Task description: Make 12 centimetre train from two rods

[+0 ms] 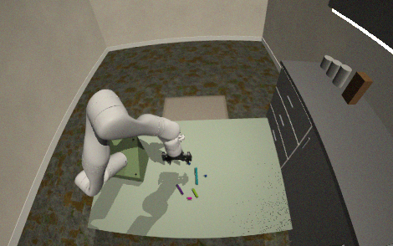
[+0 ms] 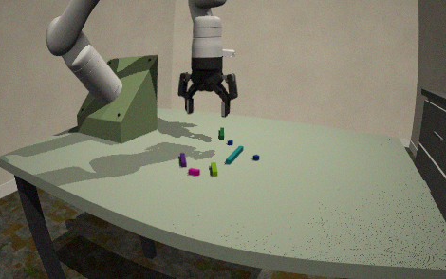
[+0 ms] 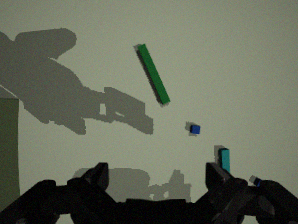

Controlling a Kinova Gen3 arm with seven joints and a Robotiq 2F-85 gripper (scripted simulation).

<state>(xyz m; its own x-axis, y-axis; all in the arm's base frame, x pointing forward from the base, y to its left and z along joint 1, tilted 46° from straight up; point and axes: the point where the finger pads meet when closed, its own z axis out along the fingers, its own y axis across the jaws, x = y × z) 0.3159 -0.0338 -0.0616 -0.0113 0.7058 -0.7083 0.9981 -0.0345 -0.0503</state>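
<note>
My gripper is now 60 mm short of the magenta rod, 180 mm to the left of it and 80 mm above it. Round my hand: purple rod 10 mm ahead, 130 mm to the right, 80 mm below; then green rod 100 mm to the left, 80 mm below; then turquoise rod 90 mm ahead, 50 mm to the right, 80 mm below.
</note>
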